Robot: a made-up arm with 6 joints.
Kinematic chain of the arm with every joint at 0, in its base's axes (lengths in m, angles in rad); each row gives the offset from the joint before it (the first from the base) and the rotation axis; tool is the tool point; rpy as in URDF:
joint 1: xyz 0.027 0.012 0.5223 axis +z
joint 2: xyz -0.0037 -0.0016 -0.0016 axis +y
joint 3: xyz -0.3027 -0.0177 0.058 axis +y
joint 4: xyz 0.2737 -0.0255 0.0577 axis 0.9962 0 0.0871
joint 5: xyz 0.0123 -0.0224 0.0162 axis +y
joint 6: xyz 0.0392 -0.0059 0.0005 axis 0.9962 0 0.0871
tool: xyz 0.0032 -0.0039 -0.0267 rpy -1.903 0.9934 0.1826
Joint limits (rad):
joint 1: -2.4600..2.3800
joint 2: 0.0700..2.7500
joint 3: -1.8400..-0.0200
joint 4: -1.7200..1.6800
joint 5: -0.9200..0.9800
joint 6: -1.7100..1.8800
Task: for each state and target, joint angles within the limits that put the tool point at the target. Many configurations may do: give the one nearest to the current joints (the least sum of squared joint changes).
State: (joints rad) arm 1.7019 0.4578 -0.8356 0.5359 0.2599 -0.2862
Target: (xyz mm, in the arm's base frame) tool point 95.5 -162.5 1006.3
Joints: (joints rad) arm 1.5492 0.3914 -1.5993 0.4815 0.0909 -0.2774
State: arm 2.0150 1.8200 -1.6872 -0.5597 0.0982 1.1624
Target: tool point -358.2 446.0 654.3
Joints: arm 2.3800 2.2802 -1.8400 -0.5971 -0.7714 0.4757
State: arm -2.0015 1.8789 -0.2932 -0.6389 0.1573 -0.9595
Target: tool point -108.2 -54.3 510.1
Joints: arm -1.9841 1.5618 -0.0200 -0.2641 0.4285 -0.7081
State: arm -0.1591 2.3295 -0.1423 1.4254 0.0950 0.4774
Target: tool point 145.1 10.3 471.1
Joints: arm 0.1713 1.8886 -0.1018 1.4823 0.3198 0.4465
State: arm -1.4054 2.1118 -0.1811 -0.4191 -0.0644 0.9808
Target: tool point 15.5 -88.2 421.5
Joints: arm -1.1555 2.2188 -0.0262 -0.4268 -0.1172 1.0529
